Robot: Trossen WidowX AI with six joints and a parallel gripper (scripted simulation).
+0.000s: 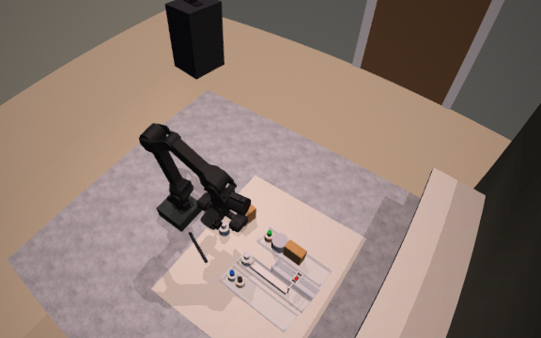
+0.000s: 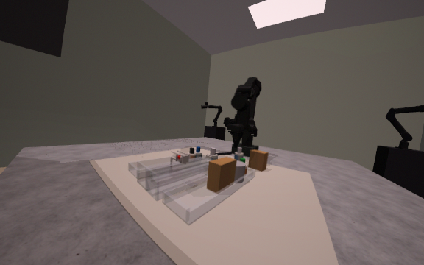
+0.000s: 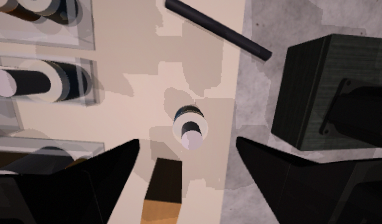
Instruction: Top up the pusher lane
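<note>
The black stick lies 12 cm to the right of my gripper tip, 6 cm below it and 2 cm behind it. Also, from my gripper tip: brown box: 26 cm ahead, 10 cm to the left, 3 cm below; grey cylinder: 19 cm ahead, 10 cm to the left, 4 cm below; pale pusher piece: 26 cm ahead, 2 cm below.
</note>
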